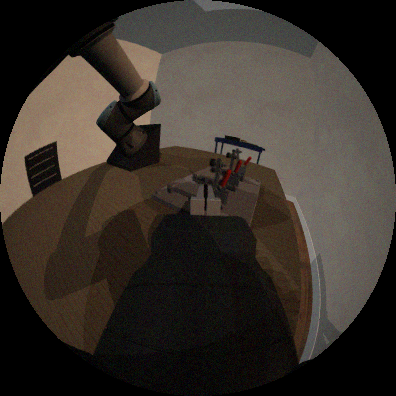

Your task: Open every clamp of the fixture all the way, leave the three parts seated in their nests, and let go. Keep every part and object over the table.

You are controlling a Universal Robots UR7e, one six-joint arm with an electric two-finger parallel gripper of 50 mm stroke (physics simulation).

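Places are measured from the arm's base along level axes (x up, y back, z right), in metres.
Pixels of known places: gripper, fingertip midpoint: [204, 192]; arm's base at its link origin: [133, 142].
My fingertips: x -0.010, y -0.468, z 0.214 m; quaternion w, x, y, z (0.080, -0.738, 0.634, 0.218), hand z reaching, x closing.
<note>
Ahead of a thing's pixels: the offset from my fingertips to its top centre. "spot": to the spot under its first point. Level surfaces: height alone.
The fixture plate @(spot: dx -0.076, dy -0.052, dz -0.159 m) [245, 202] lies on the table ahead of my gripper and to its right, seen at a low, tilted angle. Several clamps stand on it, with a near red handle @(dx +0.004, dy +0.003, dz -0.108 m) [227, 178], a middle red handle @(spot: dx -0.004, dy -0.004, dz -0.210 m) [238, 166] and a far red handle @(spot: dx +0.001, dy -0.014, dz -0.319 m) [247, 160], all slanting upward. Grey clamp arms with dark pads @(spot: dx +0.015, dy +0.030, dz -0.104 m) [214, 162] rise beside the handles; they overlap, so each clamp's exact opening is unclear. My gripper [204, 192] is shut and empty, in front of the plate's near-left portion. The three parts and their seating cannot be told apart in the dark, partly hidden plate area.
The brown wooden table @(dx -0.091 m) [75, 215] carries broad shadows; its edge [303, 250] runs down the right side. The robot's arm [117, 65] rises at the upper left from a dark base. A blue-framed stand [240, 144] is behind the clamps. A dark slatted panel [43, 167] is at left.
</note>
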